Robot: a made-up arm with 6 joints. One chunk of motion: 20 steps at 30 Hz.
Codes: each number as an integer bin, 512 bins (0 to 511) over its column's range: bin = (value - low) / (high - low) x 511, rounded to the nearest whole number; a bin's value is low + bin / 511 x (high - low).
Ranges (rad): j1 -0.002..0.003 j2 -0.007..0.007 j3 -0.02..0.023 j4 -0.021..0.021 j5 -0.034..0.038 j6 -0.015..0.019
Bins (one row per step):
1: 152 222 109 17 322 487
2: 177 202 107 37 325 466
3: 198 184 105 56 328 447
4: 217 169 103 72 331 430
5: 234 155 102 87 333 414
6: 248 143 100 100 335 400
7: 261 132 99 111 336 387
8: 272 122 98 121 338 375
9: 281 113 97 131 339 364
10: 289 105 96 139 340 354
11: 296 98 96 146 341 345
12: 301 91 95 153 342 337
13: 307 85 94 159 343 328
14: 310 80 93 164 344 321
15: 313 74 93 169 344 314
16: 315 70 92 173 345 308
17: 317 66 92 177 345 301
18: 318 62 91 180 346 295
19: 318 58 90 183 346 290
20: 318 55 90 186 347 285
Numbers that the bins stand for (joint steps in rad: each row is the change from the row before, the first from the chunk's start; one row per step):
1: -0.00051 -0.00092 -0.01083 -0.01960 0.01137 0.01740
2: -0.00027 -0.00147 -0.01100 -0.01796 0.01179 0.01601
3: -0.00006 -0.00196 -0.01116 -0.01640 0.01222 0.01474
4: 0.00012 -0.00237 -0.01133 -0.01508 0.01264 0.01361
5: 0.00029 -0.00275 -0.01142 -0.01385 0.01292 0.01255
6: 0.00043 -0.00308 -0.01159 -0.01278 0.01320 0.01161
7: 0.00055 -0.00338 -0.01167 -0.01188 0.01334 0.01075
8: 0.00066 -0.00366 -0.01175 -0.01105 0.01362 0.00995
9: 0.00075 -0.00390 -0.01184 -0.01023 0.01377 0.00922
10: 0.00083 -0.00412 -0.01192 -0.00958 0.01391 0.00855
11: 0.00090 -0.00432 -0.01192 -0.00900 0.01405 0.00795
12: 0.00095 -0.00451 -0.01201 -0.00842 0.01419 0.00742
13: 0.00100 -0.00467 -0.01209 -0.00793 0.01433 0.00682
14: 0.00103 -0.00481 -0.01217 -0.00752 0.01447 0.00636
15: 0.00106 -0.00497 -0.01217 -0.00711 0.01447 0.00589
16: 0.00108 -0.00508 -0.01226 -0.00678 0.01461 0.00549
17: 0.00110 -0.00519 -0.01226 -0.00645 0.01461 0.00503
18: 0.00111 -0.00530 -0.01234 -0.00621 0.01475 0.00463
19: 0.00111 -0.00541 -0.01243 -0.00596 0.01475 0.00430
20: 0.00111 -0.00549 -0.01243 -0.00571 0.01489 0.00396

